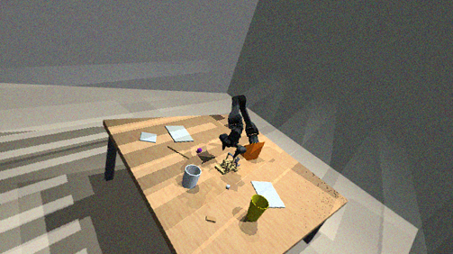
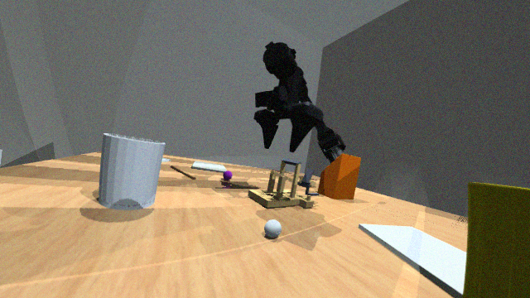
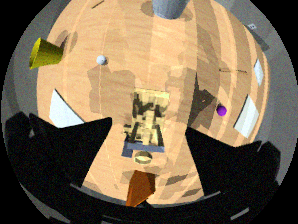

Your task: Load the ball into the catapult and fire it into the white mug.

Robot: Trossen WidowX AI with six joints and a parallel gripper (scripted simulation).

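Right now the frame is 50 mm behind my gripper tip, 20 mm to the right of it and 40 mm below it. Also, from my gripper tip: purple ball: 80 mm ahead, 200 mm to the right, 110 mm below; then wooden catapult: 70 mm behind, 10 mm to the right, 70 mm below; then white ball: 50 mm ahead, 160 mm to the left, 110 mm below.
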